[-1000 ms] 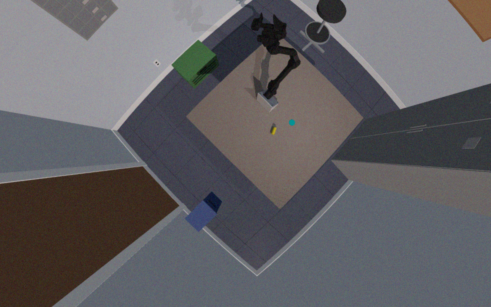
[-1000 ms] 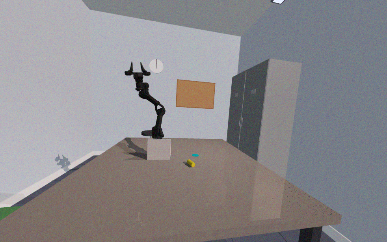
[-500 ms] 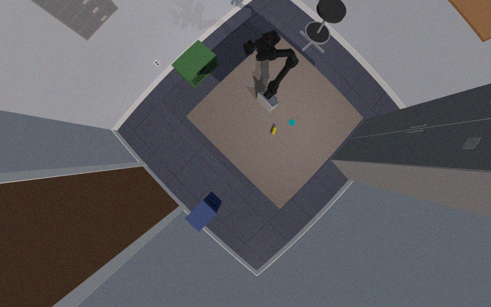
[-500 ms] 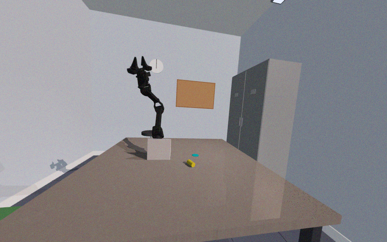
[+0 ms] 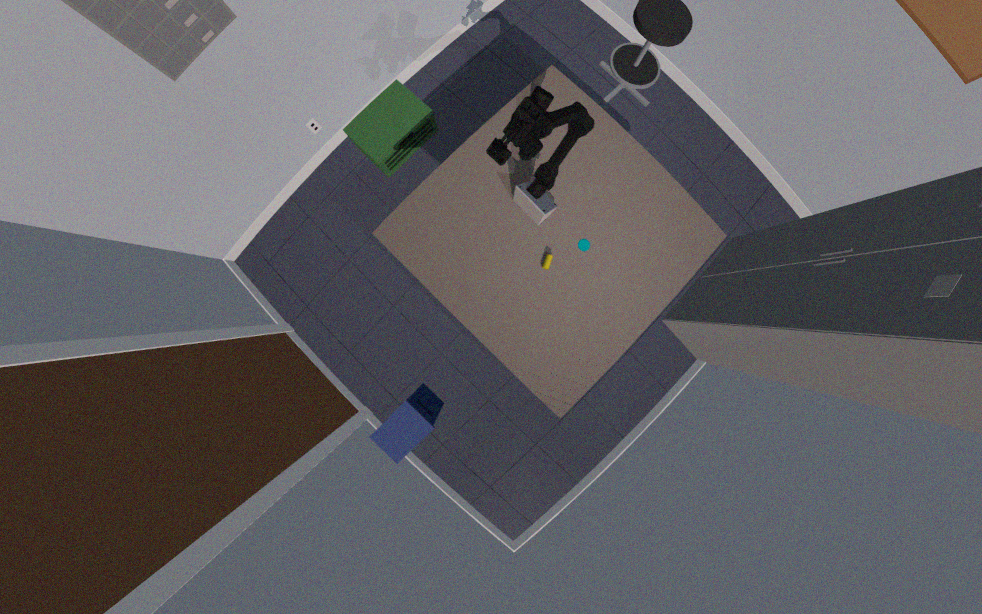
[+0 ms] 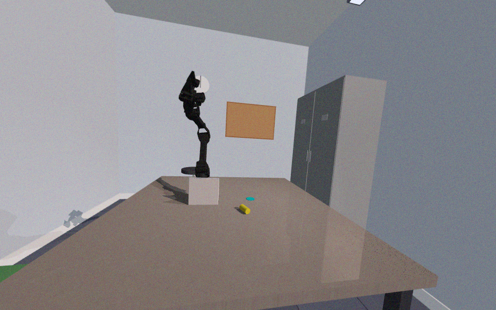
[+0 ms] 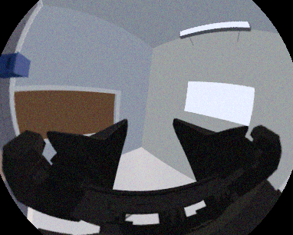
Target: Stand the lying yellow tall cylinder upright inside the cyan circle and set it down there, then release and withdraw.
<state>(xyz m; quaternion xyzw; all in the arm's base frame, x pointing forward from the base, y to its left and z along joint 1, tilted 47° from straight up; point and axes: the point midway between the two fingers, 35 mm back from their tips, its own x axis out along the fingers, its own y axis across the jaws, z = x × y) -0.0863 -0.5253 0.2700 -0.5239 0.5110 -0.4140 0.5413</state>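
Now: gripper tip 31 cm short of the yellow tall cylinder, 2 cm to the right of it and 69 cm above it. Round my gripper tip: cyan circle: 38 cm ahead, 21 cm to the left, 71 cm below.
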